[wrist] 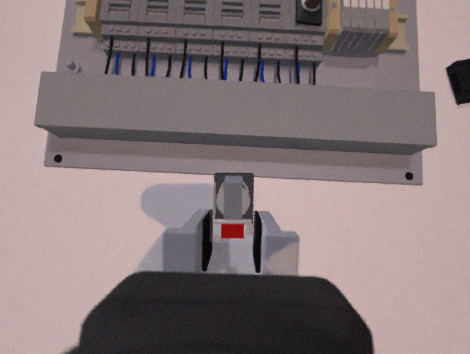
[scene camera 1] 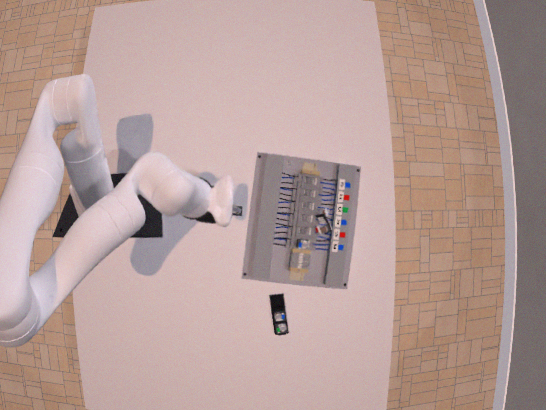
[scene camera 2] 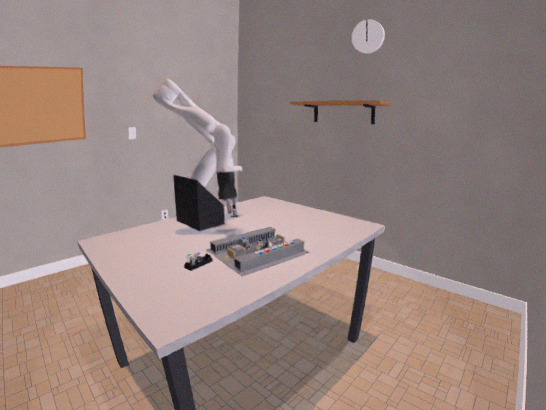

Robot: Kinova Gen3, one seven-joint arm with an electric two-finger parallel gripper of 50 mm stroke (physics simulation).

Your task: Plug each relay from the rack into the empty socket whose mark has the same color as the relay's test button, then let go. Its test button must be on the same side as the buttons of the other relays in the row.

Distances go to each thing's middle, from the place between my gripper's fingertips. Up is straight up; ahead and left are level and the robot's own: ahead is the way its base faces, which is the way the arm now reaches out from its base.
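Grey board [scene camera 1: 279, 273]: 110 mm below my hand, 20 mm to the right of it and 180 mm ahead of it.
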